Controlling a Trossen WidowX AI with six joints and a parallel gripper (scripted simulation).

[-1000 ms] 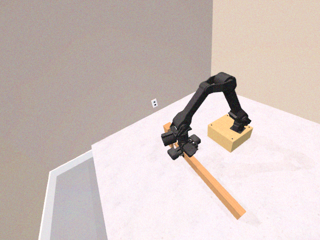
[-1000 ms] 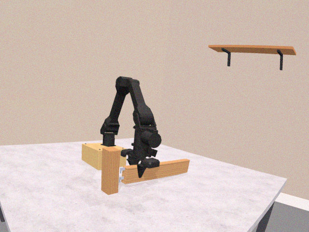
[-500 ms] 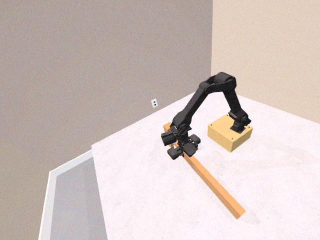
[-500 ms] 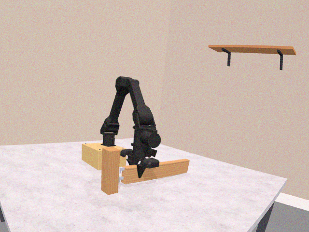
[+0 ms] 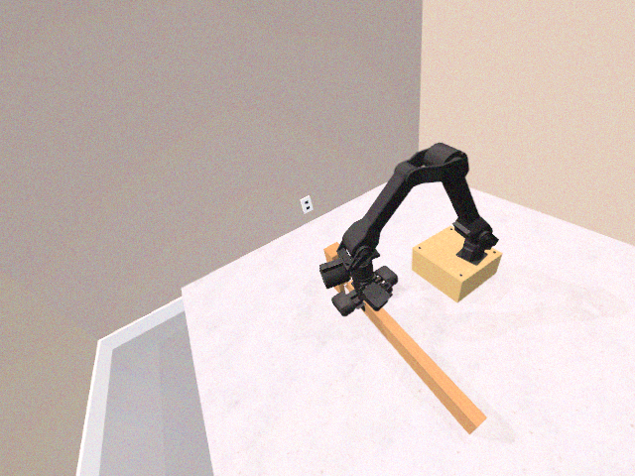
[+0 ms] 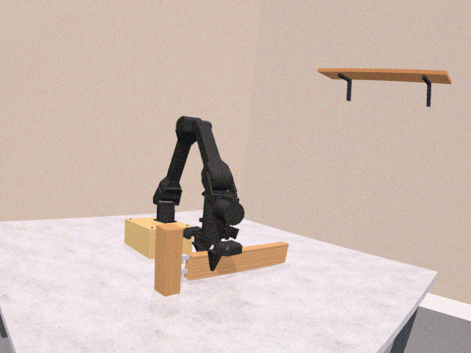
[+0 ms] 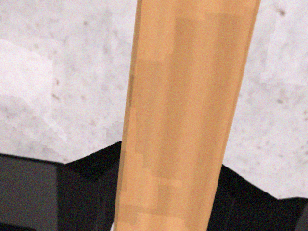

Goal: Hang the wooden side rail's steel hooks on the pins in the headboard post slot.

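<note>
Now: gripper tip 14 cm to the left of the headboard post, 4 cm below it and 2 cm past it.
</note>
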